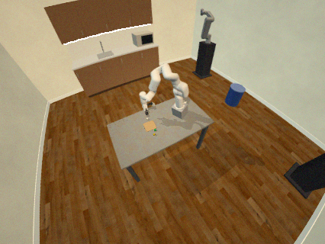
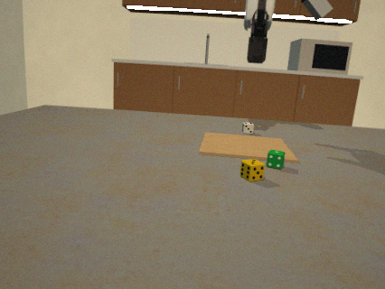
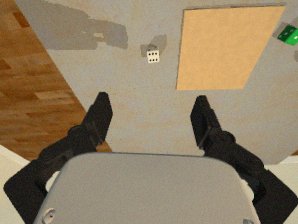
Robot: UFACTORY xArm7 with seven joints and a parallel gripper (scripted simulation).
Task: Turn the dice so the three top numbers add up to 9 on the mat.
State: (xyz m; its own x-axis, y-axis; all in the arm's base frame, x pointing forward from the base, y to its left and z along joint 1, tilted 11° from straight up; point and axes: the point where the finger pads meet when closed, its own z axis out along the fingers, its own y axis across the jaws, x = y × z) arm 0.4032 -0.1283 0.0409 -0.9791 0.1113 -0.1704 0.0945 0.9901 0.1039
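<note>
The white die lies 14 cm below my hand. The rest, counted from my hand: tan mat: 15 cm below, 12 cm to the left, 2 cm ahead; then green die: 21 cm to the left, 14 cm below, 2 cm behind; then yellow die: 27 cm to the left, 14 cm below, 2 cm ahead.
</note>
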